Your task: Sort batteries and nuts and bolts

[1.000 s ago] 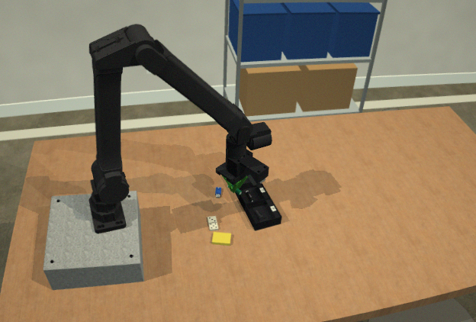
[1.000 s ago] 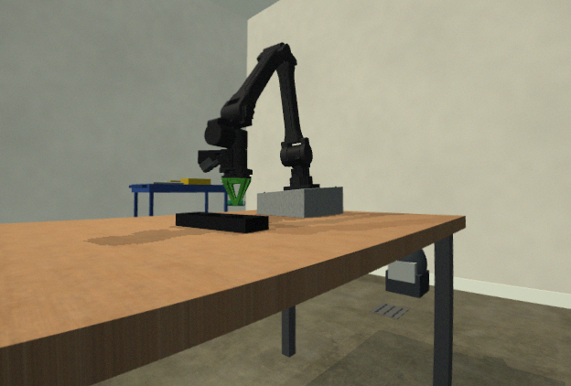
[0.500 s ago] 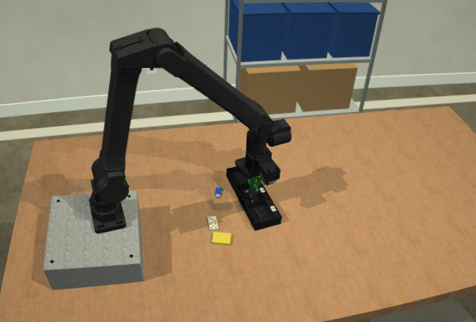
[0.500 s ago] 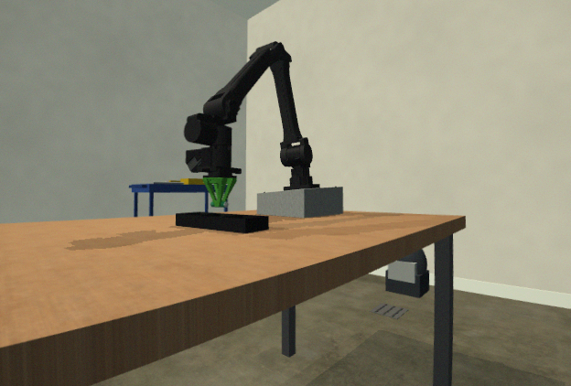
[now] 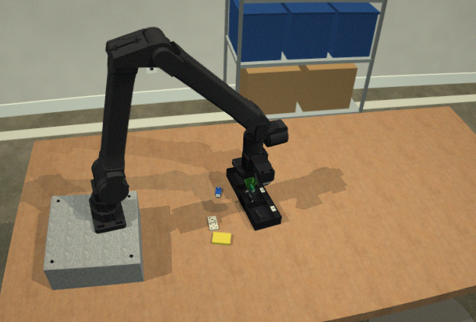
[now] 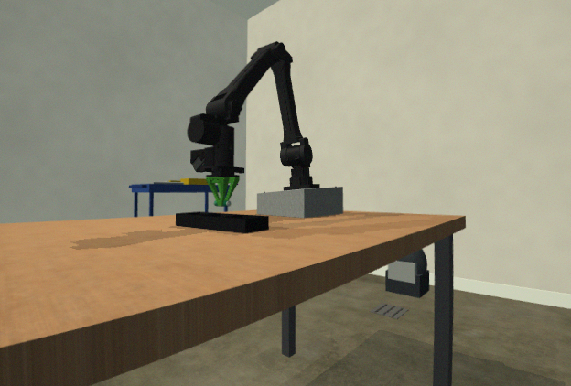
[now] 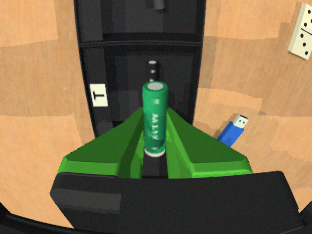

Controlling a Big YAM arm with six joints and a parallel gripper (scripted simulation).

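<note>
The black tray lies 50 mm below my hand and 10 mm ahead of it. Round my hand: dark bolt (90 mm to the right, 50 mm below); black battery (50 mm below); green battery (right at my hand).
</note>
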